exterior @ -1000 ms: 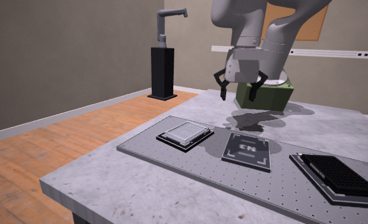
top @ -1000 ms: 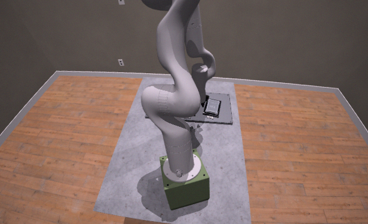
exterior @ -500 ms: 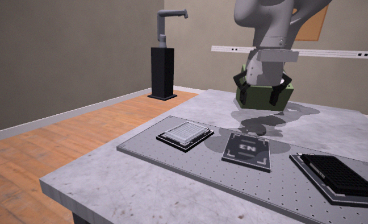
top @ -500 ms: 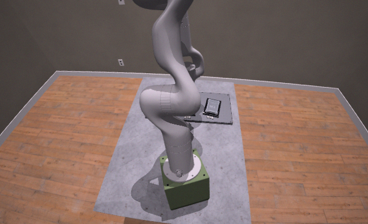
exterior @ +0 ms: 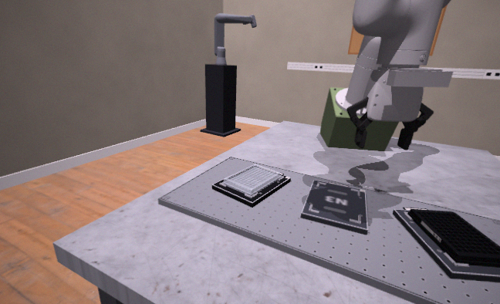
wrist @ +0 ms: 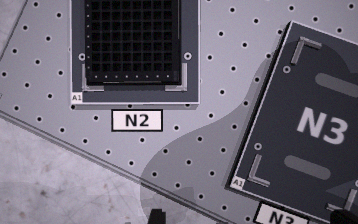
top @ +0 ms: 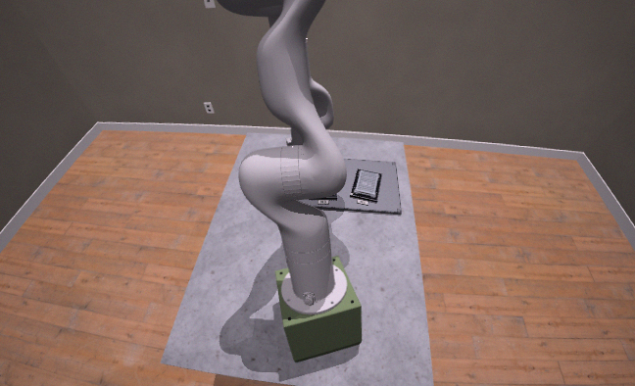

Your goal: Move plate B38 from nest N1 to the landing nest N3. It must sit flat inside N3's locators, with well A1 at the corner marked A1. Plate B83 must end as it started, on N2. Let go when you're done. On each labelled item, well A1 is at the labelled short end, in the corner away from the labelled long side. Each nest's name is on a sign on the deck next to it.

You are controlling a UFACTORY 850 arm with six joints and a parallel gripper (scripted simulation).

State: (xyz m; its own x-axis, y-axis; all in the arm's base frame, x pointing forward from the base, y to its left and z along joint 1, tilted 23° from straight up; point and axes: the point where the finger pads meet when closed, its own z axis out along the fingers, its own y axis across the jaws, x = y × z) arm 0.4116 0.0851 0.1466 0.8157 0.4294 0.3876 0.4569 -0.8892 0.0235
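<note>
My hand is 11 cm short of the clear well plate, 25 cm to the left of it and 11 cm above it. The rest, counted from my hand: black well plate (9 cm ahead, 14 cm to the left, 11 cm below); then nest N1 (11 cm ahead, 25 cm to the right, 13 cm below); then nest N3 (9 cm ahead, 6 cm to the right, 13 cm below).
</note>
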